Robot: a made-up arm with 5 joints. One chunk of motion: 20 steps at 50 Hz.
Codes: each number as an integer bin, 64 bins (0 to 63) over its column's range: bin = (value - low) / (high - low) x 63, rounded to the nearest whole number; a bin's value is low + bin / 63 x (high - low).
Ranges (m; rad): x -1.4..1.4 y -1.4..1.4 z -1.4..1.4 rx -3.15..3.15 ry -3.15..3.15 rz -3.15..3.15
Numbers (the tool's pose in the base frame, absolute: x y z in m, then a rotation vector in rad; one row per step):
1: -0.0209 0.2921 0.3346 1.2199 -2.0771 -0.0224
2: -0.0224 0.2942 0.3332 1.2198 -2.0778 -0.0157
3: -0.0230 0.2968 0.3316 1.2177 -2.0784 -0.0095
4: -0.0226 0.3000 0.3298 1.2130 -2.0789 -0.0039
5: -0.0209 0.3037 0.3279 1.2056 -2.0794 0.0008
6: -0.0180 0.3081 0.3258 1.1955 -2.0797 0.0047
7: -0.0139 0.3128 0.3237 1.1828 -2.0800 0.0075
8: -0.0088 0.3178 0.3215 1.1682 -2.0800 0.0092
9: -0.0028 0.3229 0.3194 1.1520 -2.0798 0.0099
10: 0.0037 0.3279 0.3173 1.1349 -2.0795 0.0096
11: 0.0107 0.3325 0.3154 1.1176 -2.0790 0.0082
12: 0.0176 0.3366 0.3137 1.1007 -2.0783 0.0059
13: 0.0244 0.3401 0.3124 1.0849 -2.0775 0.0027
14: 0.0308 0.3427 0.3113 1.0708 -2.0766 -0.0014
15: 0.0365 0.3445 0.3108 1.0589 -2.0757 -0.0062
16: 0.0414 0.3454 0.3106 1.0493 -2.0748 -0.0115
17: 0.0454 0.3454 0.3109 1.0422 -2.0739 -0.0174
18: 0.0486 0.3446 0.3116 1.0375 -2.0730 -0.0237
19: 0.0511 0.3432 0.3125 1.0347 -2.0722 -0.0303
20: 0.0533 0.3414 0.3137 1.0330 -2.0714 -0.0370
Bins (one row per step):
1: 31 38 39 44 11 31
2: 31 38 39 44 11 31
3: 31 38 39 44 11 31
4: 31 38 39 44 11 31
5: 31 38 39 44 11 32
6: 31 38 39 43 11 32
7: 31 39 39 43 11 32
8: 31 39 39 43 11 32
9: 31 39 39 43 11 32
10: 32 39 39 43 11 32
11: 32 39 39 43 11 32
12: 32 39 39 43 11 32
13: 32 39 39 42 11 32
14: 32 39 39 42 11 31
15: 32 39 38 42 11 31
16: 32 39 38 42 11 31
17: 33 39 38 42 11 31
18: 33 39 39 42 11 31
19: 33 39 39 42 11 31
20: 33 39 39 42 11 31

